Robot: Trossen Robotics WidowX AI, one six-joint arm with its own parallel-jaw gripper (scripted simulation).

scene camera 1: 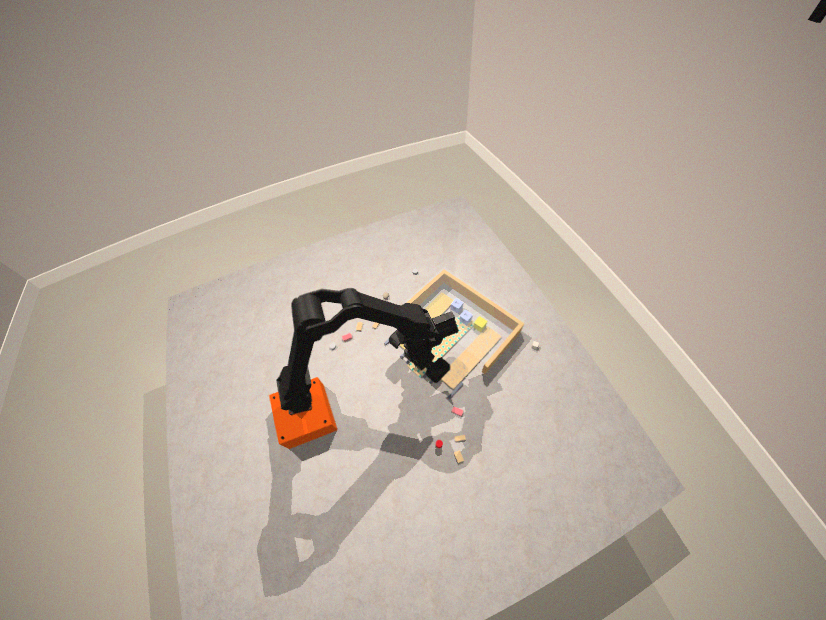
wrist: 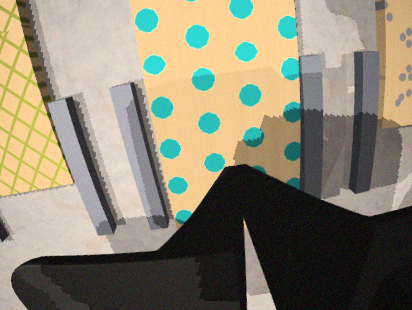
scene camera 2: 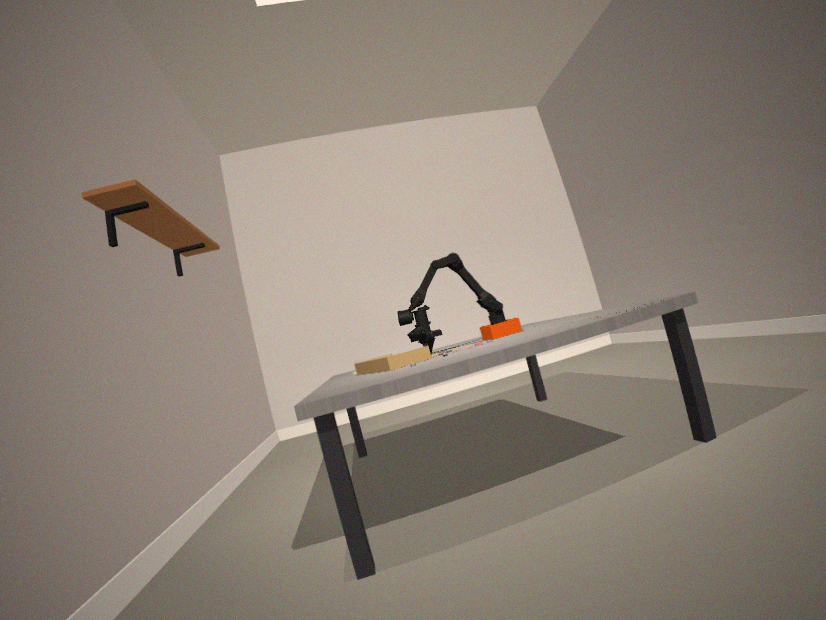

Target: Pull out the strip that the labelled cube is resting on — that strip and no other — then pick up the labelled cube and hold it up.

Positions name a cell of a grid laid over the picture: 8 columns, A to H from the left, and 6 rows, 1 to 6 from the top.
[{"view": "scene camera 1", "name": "my gripper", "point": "E4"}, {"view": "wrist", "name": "my gripper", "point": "E4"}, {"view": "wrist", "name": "teal-dotted strip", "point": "E2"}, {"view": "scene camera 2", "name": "wooden tray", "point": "D4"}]
